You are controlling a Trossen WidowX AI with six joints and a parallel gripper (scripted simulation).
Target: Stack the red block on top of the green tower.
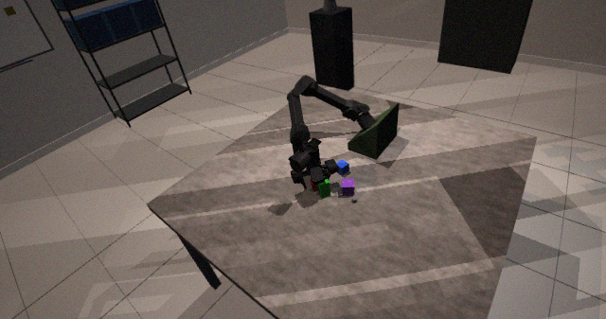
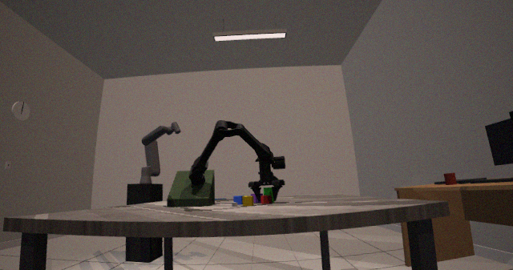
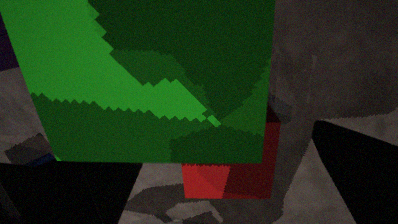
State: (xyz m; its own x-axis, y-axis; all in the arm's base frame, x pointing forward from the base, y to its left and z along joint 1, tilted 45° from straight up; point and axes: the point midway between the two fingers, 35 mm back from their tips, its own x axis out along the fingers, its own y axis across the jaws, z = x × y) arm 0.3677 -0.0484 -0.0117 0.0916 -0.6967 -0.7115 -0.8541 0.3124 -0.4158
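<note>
My gripper tip is now 1 cm below the red block. The rest, counted from my gripper tip: blue block (15 cm behind, 2 cm to the left, 1 cm above); purple block (6 cm behind, 12 cm to the left, 1 cm above); yellow block (8 cm behind, 9 cm to the right, 1 cm above).
</note>
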